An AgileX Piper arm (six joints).
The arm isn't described. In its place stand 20 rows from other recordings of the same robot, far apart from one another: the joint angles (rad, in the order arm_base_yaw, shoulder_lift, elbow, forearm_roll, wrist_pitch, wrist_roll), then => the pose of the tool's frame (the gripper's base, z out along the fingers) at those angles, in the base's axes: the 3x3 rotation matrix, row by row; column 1 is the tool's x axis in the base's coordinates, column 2 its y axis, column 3 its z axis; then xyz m.
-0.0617, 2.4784, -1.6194, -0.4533, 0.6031, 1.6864 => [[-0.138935 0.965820 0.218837], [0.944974 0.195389 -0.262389], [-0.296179 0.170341 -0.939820]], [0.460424 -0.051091 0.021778]
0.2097, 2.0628, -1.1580, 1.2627, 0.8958, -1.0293 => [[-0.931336 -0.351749 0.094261], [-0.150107 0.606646 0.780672], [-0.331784 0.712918 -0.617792]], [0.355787 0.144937 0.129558]
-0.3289, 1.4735, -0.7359, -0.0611, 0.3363, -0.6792 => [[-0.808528 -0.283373 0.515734], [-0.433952 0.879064 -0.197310], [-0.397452 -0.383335 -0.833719]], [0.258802 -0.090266 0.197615]
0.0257, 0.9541, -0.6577, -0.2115, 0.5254, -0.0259 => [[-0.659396 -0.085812 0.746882], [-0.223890 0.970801 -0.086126], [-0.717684 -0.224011 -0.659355]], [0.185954 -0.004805 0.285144]
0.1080, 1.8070, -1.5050, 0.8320, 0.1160, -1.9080 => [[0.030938 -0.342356 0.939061], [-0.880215 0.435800 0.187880], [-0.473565 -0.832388 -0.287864]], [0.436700 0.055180 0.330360]
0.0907, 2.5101, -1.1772, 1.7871, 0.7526, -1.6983 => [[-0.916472 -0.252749 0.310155], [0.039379 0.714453 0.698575], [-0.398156 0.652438 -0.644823]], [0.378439 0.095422 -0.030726]
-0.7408, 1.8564, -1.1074, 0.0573, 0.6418, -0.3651 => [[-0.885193 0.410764 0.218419], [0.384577 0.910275 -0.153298], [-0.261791 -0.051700 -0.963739]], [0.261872 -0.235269 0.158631]
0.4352, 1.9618, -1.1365, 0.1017, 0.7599, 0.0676 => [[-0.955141 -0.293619 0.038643], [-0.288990 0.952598 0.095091], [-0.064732 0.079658 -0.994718]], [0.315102 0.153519 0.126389]
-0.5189, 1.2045, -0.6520, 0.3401, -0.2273, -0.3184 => [[-0.207750 0.560634 0.801579], [0.134250 0.828045 -0.544351], [-0.968926 -0.005477 -0.247291]], [0.219581 -0.133281 0.285133]
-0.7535, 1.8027, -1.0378, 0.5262, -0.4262, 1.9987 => [[0.669350 -0.511619 0.538718], [0.190619 -0.582573 -0.790110], [0.718077 0.631550 -0.292421]], [0.276280 -0.285102 0.222262]
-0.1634, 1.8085, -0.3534, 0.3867, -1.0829, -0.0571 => [[-0.244245 0.502018 0.829652], [0.165583 0.864590 -0.474412], [-0.955472 0.021504 -0.294298]], [0.249243 -0.071817 0.120411]
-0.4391, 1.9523, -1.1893, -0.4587, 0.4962, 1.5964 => [[0.154716 0.944523 0.289721], [0.928624 -0.038934 -0.368974], [-0.337225 0.326129 -0.883131]], [0.343498 -0.182528 0.150660]
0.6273, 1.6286, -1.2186, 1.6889, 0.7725, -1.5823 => [[-0.313460 -0.935299 0.164192], [-0.091831 0.201952 0.975081], [-0.945151 0.290570 -0.149194]], [0.257534 0.264609 0.330428]
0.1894, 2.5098, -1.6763, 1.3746, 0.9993, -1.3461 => [[-0.774825 -0.619617 0.125383], [-0.221676 0.452041 0.864013], [-0.592036 0.641664 -0.487607]], [0.453092 0.163295 0.060150]
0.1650, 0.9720, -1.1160, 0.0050, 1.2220, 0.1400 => [[-0.840386 -0.048586 0.539806], [0.003242 0.995505 0.094649], [-0.541979 0.081292 -0.836451]], [0.159367 0.026970 0.380775]
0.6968, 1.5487, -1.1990, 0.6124, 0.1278, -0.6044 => [[-0.278236 -0.691332 0.666817], [-0.227436 0.721907 0.653547], [-0.933198 0.030182 -0.358094]], [0.275591 0.239317 0.329763]
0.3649, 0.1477, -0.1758, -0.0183, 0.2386, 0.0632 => [[-0.130753 -0.347265 0.928607], [-0.001346 0.936709 0.350105], [-0.991414 0.044527 -0.122945]], [0.059198 0.022193 0.242254]
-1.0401, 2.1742, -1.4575, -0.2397, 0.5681, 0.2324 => [[-0.442928 0.893074 0.078953], [0.812026 0.436937 -0.386910], [-0.380037 -0.107261 -0.918731]], [0.213523 -0.386811 0.120159]
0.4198, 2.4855, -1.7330, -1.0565, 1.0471, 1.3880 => [[-0.785794 0.447972 0.426437], [0.092325 0.766718 -0.635311], [-0.611558 -0.459853 -0.643842]], [0.457194 0.128927 0.068593]
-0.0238, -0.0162, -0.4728, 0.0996, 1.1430, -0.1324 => [[-0.528195 -0.101095 0.843083], [-0.077920 0.994469 0.070431], [-0.845540 -0.028492 -0.533151]], [-0.007961 0.008425 0.263574]
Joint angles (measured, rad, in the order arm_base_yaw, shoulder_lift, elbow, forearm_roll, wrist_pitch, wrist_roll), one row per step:
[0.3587 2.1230 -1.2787 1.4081 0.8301 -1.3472]
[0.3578 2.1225 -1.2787 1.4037 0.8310 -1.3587]
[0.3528 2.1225 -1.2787 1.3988 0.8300 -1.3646]
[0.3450 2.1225 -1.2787 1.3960 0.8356 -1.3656]
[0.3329 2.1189 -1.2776 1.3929 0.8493 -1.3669]
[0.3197 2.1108 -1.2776 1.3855 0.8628 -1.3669]
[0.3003 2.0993 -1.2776 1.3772 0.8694 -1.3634]
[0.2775 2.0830 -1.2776 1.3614 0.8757 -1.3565]
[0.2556 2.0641 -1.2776 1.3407 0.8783 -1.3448]
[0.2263 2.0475 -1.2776 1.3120 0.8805 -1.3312]
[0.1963 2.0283 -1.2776 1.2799 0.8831 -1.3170]
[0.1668 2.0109 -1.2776 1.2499 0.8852 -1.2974]
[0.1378 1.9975 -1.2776 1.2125 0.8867 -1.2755]
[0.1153 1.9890 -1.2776 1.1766 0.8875 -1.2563]
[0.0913 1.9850 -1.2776 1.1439 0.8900 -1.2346]
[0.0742 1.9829 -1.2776 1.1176 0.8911 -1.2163]
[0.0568 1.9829 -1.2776 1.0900 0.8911 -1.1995]
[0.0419 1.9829 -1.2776 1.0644 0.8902 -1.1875]
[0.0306 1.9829 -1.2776 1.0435 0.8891 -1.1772]
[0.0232 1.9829 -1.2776 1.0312 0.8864 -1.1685]
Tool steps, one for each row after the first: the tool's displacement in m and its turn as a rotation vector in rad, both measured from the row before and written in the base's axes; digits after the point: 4 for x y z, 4 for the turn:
[-0.0001 -0.0004 0.0000 -0.0037 -0.0107 0.0091]
[0.0009 -0.0020 -0.0003 -0.0047 -0.0065 0.0009]
[0.0011 -0.0027 0.0001 0.0012 0.0007 -0.0013]
[0.0010 -0.0041 0.0016 0.0065 0.0012 0.0006]
[0.0012 -0.0046 0.0035 0.0053 -0.0042 0.0016]
[0.0026 -0.0073 0.0046 0.0019 -0.0074 -0.0109]
[0.0027 -0.0088 0.0061 -0.0021 -0.0109 -0.0114]
[0.0022 -0.0089 0.0067 -0.0068 -0.0118 -0.0129]
[0.0029 -0.0119 0.0053 -0.0138 -0.0095 -0.0168]
[0.0023 -0.0124 0.0062 -0.0163 -0.0116 -0.0160]
[0.0020 -0.0122 0.0055 -0.0148 -0.0051 -0.0208]
[0.0015 -0.0123 0.0034 -0.0216 -0.0002 -0.0183]
[0.0008 -0.0098 0.0015 -0.0225 0.0028 -0.0123]
[0.0010 -0.0103 -0.0001 -0.0192 0.0105 -0.0165]
[0.0005 -0.0075 -0.0005 -0.0159 0.0100 -0.0126]
[0.0006 -0.0077 -0.0014 -0.0180 0.0105 -0.0123]
[0.0004 -0.0067 -0.0013 -0.0181 0.0069 -0.0087]
[0.0002 -0.0052 -0.0011 -0.0148 0.0059 -0.0069]
[0.0003 -0.0035 -0.0007 -0.0090 0.0042 -0.0081]

